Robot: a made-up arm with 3 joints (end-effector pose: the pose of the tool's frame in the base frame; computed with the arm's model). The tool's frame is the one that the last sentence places. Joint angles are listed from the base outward.
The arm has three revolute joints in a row. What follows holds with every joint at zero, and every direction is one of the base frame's.
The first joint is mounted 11 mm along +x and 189 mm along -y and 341 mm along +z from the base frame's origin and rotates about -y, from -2.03 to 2.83 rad.
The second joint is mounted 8 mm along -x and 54 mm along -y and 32 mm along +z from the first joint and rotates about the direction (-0.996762, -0.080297, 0.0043), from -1.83 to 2.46 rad.
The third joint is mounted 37 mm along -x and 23 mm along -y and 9 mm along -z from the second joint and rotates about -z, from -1.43 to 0.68 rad.
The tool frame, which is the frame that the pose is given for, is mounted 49 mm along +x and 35 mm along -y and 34 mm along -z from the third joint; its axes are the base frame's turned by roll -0.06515, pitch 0.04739 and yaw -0.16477 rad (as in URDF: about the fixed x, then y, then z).
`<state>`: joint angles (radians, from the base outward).
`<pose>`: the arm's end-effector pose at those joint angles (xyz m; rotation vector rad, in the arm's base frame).
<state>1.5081 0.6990 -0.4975</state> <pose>-0.0076 -0.2934 0.3587 -0.8387 -1.3190 -0.3274</pose>
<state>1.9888 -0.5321 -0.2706</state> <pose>0.0328 -0.2587 0.3608 0.1833 -1.8885 0.5295</pose>
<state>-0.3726 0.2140 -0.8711</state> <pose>0.0212 -0.2599 0.3285 -0.1555 0.4357 0.7511</pose>
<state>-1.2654 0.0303 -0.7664</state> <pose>0.0054 -0.2585 0.3238 0.2891 1.2564 0.5890</pose>
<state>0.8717 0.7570 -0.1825</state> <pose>-0.0086 -0.3074 0.3719 -0.7680 -0.8301 -0.3555</pose>
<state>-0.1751 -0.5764 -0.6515</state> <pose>0.0209 -0.2371 0.3224 0.5392 0.1033 0.4353</pose>
